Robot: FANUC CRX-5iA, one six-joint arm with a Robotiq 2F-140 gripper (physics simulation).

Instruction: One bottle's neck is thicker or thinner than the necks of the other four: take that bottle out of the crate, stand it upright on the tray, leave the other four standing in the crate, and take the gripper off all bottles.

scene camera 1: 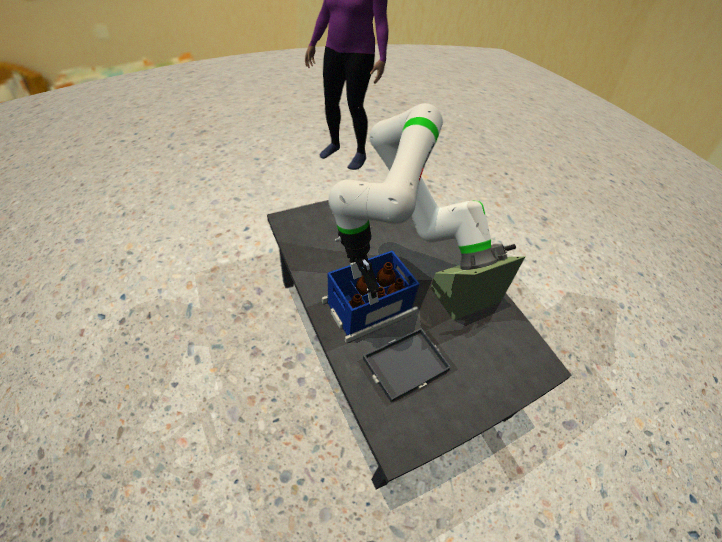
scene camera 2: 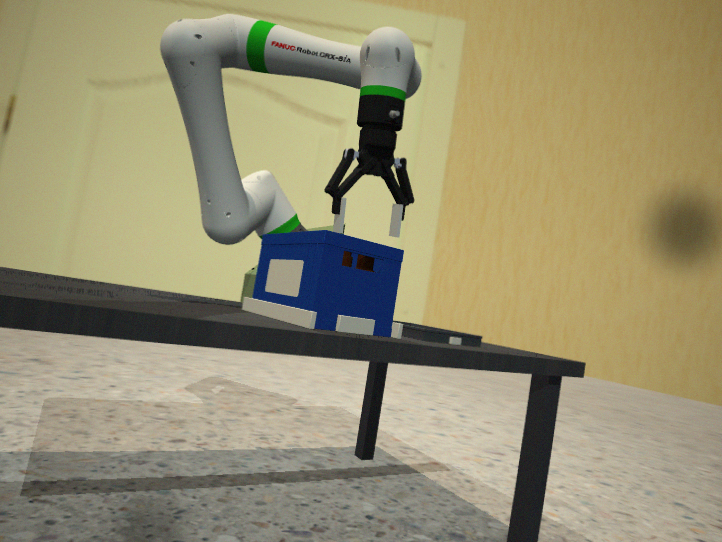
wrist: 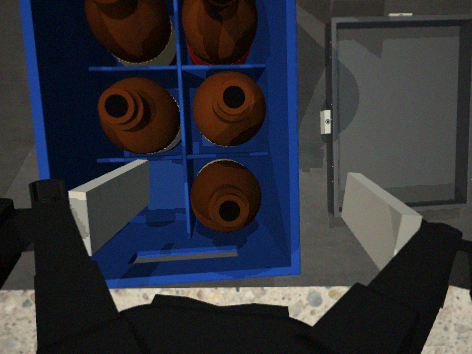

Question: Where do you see a tray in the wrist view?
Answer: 391,81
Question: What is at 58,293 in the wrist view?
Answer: The gripper.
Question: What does the gripper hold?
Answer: Nothing.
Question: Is the gripper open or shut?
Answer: Open.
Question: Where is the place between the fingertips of the gripper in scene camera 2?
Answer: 366,234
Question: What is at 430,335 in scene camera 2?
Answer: A tray.
